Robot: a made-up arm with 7 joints. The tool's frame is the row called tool.
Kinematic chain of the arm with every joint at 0, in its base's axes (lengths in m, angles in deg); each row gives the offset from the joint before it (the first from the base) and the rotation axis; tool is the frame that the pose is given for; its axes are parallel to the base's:
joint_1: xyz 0 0 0 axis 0 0.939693 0.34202
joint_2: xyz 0 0 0 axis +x
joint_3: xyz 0 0 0 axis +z
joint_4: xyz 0.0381 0 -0.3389 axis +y
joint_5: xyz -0.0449 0 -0.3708 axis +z
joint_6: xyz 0 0 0 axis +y
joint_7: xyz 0 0 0 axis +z
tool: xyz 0 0 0
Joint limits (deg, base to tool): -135..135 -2.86..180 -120..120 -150..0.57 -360..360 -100..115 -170..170
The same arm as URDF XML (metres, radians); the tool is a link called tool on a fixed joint. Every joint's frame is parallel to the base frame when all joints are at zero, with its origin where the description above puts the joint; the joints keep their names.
<robot name="arm">
  <joint name="joint_1" type="revolute">
    <parent link="base_link"/>
    <child link="link1"/>
    <origin xyz="0.0000 0.0000 0.0000"/>
    <axis xyz="0 0.9397 0.342"/>
    <limit lower="-2.3562" upper="2.3562"/>
  </joint>
  <joint name="joint_2" type="revolute">
    <parent link="link1"/>
    <child link="link2"/>
    <origin xyz="0.0000 0.0000 0.0000"/>
    <axis xyz="1 0 0"/>
    <limit lower="-0.0499" upper="3.1416"/>
  </joint>
  <joint name="joint_3" type="revolute">
    <parent link="link2"/>
    <child link="link3"/>
    <origin xyz="0.0000 0.0000 0.0000"/>
    <axis xyz="0 0 1"/>
    <limit lower="-2.0944" upper="2.0944"/>
  </joint>
  <joint name="joint_4" type="revolute">
    <parent link="link3"/>
    <child link="link4"/>
    <origin xyz="0.0381 0.0000 -0.3389"/>
    <axis xyz="0 1 0"/>
    <limit lower="-2.6180" upper="0.0099"/>
  </joint>
  <joint name="joint_5" type="revolute">
    <parent link="link4"/>
    <child link="link5"/>
    <origin xyz="-0.0449 0.0000 -0.3708"/>
    <axis xyz="0 0 1"/>
    <limit lower="-6.2832" upper="6.2832"/>
  </joint>
  <joint name="joint_6" type="revolute">
    <parent link="link5"/>
    <child link="link6"/>
    <origin xyz="0.0000 0.0000 0.0000"/>
    <axis xyz="0 1 0"/>
    <limit lower="-1.7453" upper="2.0071"/>
  </joint>
  <joint name="joint_7" type="revolute">
    <parent link="link6"/>
    <child link="link7"/>
    <origin xyz="0.0000 0.0000 0.0000"/>
    <axis xyz="0 0 1"/>
    <limit lower="-2.9671" upper="2.9671"/>
  </joint>
  <joint name="tool_joint" type="fixed">
    <parent link="link7"/>
    <child link="tool"/>
    <origin xyz="0.0000 0.0000 0.0000"/>
  </joint>
  <link name="base_link"/>
  <link name="link1"/>
  <link name="link2"/>
  <link name="link3"/>
  <link name="link4"/>
  <link name="link5"/>
  <link name="link6"/>
  <link name="link7"/>
  <link name="tool"/>
</robot>

